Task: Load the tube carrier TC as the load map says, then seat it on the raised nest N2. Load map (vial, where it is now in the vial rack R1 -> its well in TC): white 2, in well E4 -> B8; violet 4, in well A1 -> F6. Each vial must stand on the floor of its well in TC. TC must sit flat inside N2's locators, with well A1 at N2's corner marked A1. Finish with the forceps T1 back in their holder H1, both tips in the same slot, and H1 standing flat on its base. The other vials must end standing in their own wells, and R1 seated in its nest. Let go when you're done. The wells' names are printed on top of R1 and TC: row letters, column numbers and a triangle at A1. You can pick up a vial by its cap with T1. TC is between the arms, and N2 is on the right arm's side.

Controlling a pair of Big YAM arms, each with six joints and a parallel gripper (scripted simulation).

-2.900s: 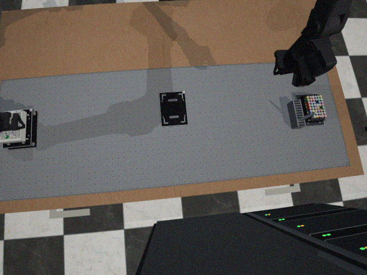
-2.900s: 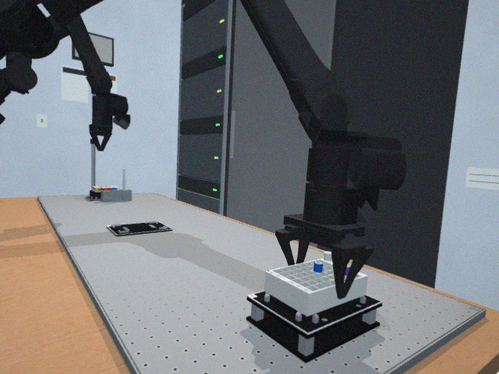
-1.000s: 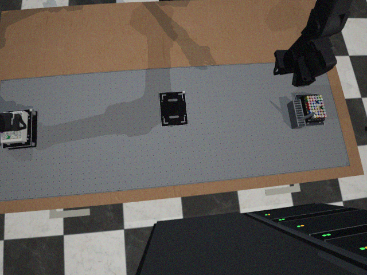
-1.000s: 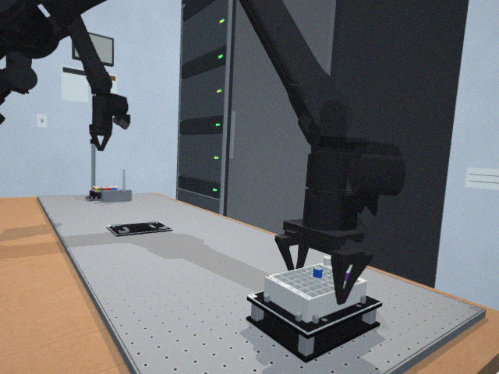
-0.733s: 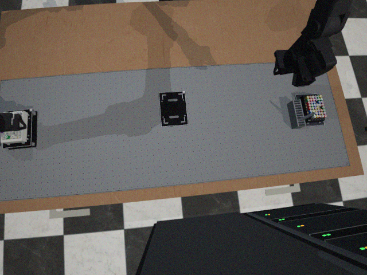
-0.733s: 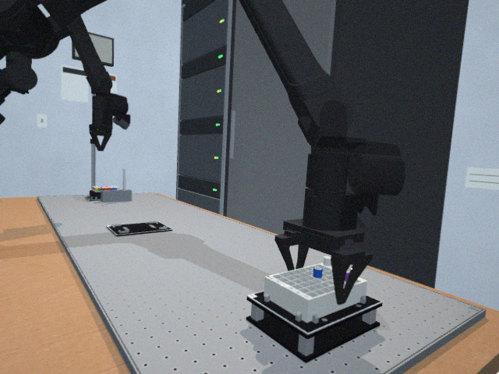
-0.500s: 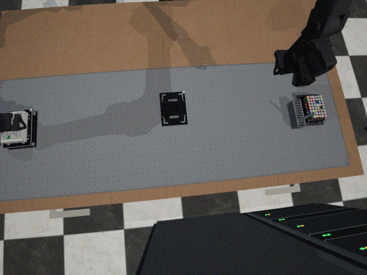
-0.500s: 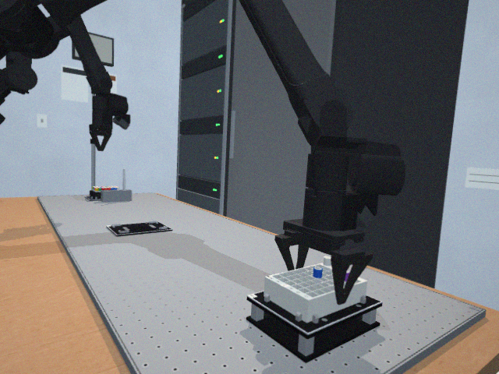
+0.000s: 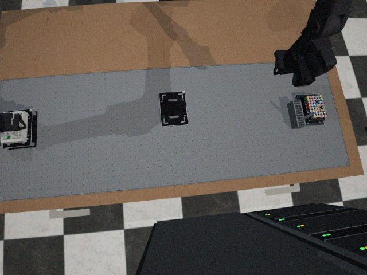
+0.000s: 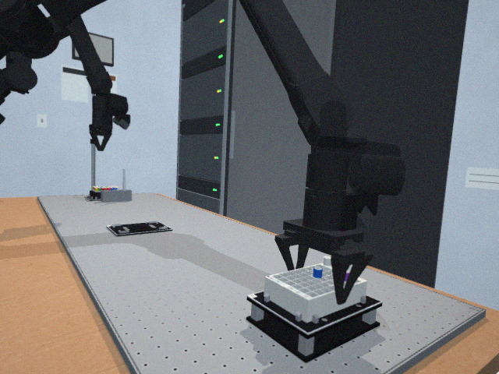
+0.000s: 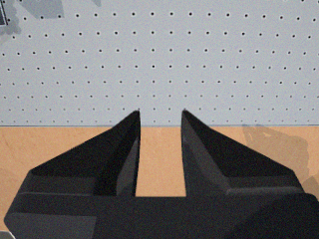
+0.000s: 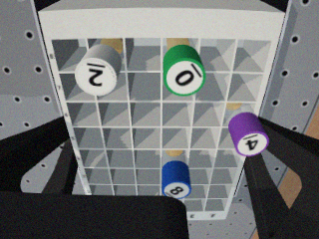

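Now: right hand right at the tube carrier TC. From my right hand the other things lie so: raised nest N2: 2 cm below; then grey holder H1: 1 cm ahead, 123 cm to the left, 4 cm below.
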